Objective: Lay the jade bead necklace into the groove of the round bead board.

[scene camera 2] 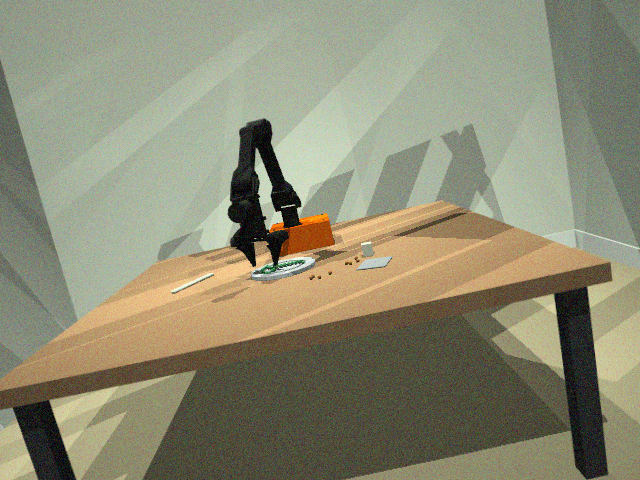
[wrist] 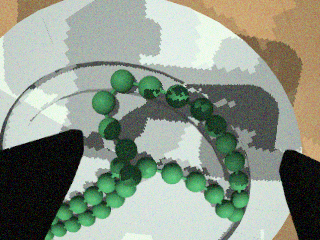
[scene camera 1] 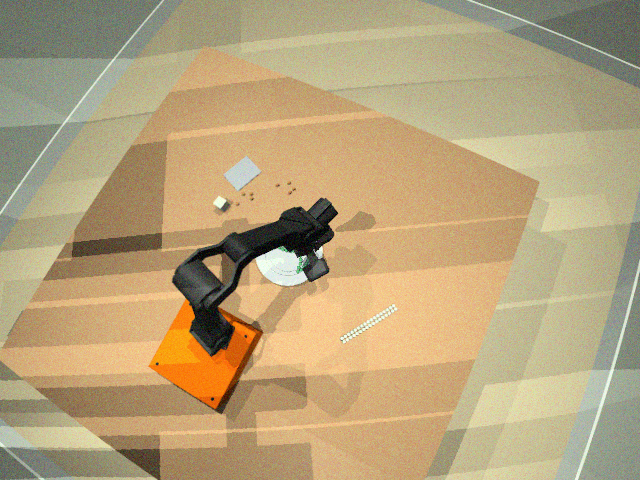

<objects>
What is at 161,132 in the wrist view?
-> A round bead board.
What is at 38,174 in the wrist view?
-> The gripper.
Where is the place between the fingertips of the gripper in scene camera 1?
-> At 305,253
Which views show the gripper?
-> Scene camera 2, the wrist view and scene camera 1: all of them.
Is the gripper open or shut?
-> Open.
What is the gripper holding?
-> Nothing.
</objects>
